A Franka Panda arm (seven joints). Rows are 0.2 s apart.
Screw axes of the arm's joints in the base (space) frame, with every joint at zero. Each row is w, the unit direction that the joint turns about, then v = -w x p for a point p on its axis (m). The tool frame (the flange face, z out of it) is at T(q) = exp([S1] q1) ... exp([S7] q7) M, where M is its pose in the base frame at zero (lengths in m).
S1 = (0, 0, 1, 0, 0, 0)
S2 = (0, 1, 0, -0.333, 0, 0)
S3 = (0, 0, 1, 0, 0, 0)
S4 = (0, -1, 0, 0.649, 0, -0.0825)
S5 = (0, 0, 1, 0, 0, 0)
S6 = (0, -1, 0, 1.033, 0, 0)
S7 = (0, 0, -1, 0, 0.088, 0)
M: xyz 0.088 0 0.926 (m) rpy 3.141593 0 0 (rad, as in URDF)
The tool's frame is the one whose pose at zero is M.
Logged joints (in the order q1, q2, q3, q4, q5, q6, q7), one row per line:
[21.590, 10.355, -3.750, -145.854, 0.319, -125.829, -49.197]
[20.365, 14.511, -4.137, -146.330, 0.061, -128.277, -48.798]
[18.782, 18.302, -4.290, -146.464, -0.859, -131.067, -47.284]
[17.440, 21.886, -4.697, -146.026, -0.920, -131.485, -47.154]
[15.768, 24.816, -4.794, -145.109, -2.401, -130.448, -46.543]
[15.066, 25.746, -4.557, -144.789, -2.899, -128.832, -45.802]
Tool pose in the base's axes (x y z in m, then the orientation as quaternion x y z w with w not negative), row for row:
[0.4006, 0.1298, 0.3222, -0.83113, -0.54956, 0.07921, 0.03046]
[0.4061, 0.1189, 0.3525, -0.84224, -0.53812, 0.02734, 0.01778]
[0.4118, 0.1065, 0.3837, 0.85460, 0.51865, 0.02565, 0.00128]
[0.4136, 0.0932, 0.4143, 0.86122, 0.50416, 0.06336, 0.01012]
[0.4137, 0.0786, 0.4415, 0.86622, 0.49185, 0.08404, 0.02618]
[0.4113, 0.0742, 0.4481, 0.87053, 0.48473, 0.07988, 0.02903]
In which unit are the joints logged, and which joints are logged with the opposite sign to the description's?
The joints are logged in degrees. Opposite sign: q2, q6.
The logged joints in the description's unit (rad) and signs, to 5 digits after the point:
[0.37682, -0.18073, -0.06545, -2.54563, 0.00557, 2.19613, -0.85865]
[0.35544, -0.25326, -0.07220, -2.55394, 0.00106, 2.23886, -0.85169]
[0.32781, -0.31943, -0.07487, -2.55628, -0.01499, 2.28755, -0.82526]
[0.30439, -0.38198, -0.08198, -2.54863, -0.01606, 2.29485, -0.82299]
[0.27520, -0.43312, -0.08367, -2.53263, -0.04191, 2.27675, -0.81233]
[0.26295, -0.44935, -0.07953, -2.52704, -0.05060, 2.24854, -0.79940]

